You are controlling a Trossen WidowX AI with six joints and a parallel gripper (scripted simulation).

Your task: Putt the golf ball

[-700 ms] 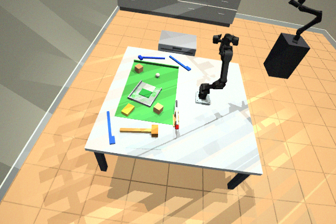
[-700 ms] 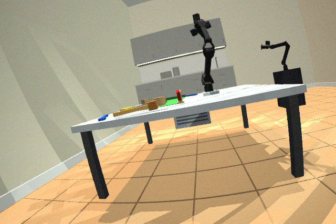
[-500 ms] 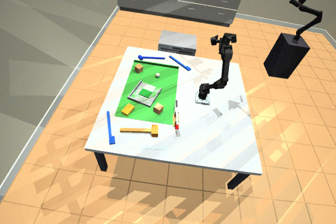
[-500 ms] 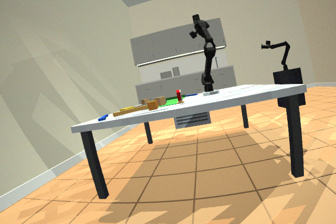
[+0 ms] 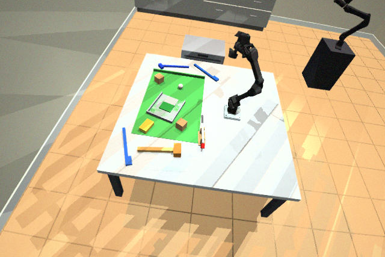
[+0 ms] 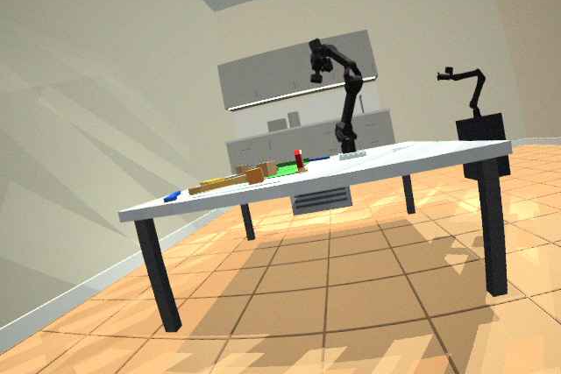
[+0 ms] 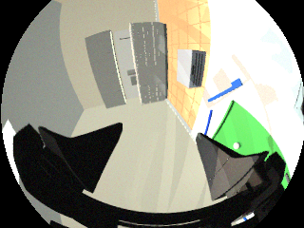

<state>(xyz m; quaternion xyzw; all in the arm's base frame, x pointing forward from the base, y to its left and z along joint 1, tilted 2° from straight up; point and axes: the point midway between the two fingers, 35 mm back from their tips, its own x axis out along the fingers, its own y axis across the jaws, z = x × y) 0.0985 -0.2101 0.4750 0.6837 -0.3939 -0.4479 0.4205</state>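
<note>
Now: gripper tip 500 mm to the right of the putter, 440 mm above it and 130 mm short of it. The rest, counted from my gripper tip: yellow block 530 mm ahead, 480 mm to the left, 480 mm below; white golf ball 480 mm below, 340 mm ahead, 10 mm to the left.
</note>
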